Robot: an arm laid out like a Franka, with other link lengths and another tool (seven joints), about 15 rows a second.
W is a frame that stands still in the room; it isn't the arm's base.
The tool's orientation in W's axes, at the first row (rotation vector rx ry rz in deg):
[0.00, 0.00, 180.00]
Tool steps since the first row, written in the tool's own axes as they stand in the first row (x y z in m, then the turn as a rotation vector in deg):
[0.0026, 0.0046, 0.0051, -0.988, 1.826, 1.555]
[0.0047, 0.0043, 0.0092, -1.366, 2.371, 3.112]
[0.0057, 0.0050, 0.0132, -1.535, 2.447, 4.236]
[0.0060, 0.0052, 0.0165, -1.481, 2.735, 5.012]
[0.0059, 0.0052, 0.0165, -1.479, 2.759, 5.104]
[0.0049, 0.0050, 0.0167, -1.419, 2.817, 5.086]
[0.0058, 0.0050, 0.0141, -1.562, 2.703, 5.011]
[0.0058, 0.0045, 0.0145, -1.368, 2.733, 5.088]
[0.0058, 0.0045, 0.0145, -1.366, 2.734, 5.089]
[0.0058, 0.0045, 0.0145, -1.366, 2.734, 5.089]
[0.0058, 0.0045, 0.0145, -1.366, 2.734, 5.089]
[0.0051, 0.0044, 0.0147, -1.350, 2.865, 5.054]
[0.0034, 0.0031, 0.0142, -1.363, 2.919, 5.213]
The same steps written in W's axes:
[-0.0026, -0.0046, 0.0051, 0.988, -1.826, 1.555]
[-0.0047, -0.0043, 0.0092, 1.366, -2.371, 3.112]
[-0.0057, -0.0050, 0.0132, 1.535, -2.447, 4.236]
[-0.0060, -0.0052, 0.0165, 1.481, -2.735, 5.012]
[-0.0059, -0.0052, 0.0165, 1.479, -2.759, 5.104]
[-0.0049, -0.0050, 0.0167, 1.419, -2.817, 5.086]
[-0.0058, -0.0050, 0.0141, 1.562, -2.703, 5.011]
[-0.0058, -0.0045, 0.0145, 1.368, -2.733, 5.088]
[-0.0058, -0.0045, 0.0145, 1.366, -2.734, 5.089]
[-0.0058, -0.0045, 0.0145, 1.366, -2.734, 5.089]
[-0.0058, -0.0045, 0.0145, 1.366, -2.734, 5.089]
[-0.0051, -0.0044, 0.0147, 1.350, -2.865, 5.054]
[-0.0034, -0.0031, 0.0142, 1.363, -2.919, 5.213]

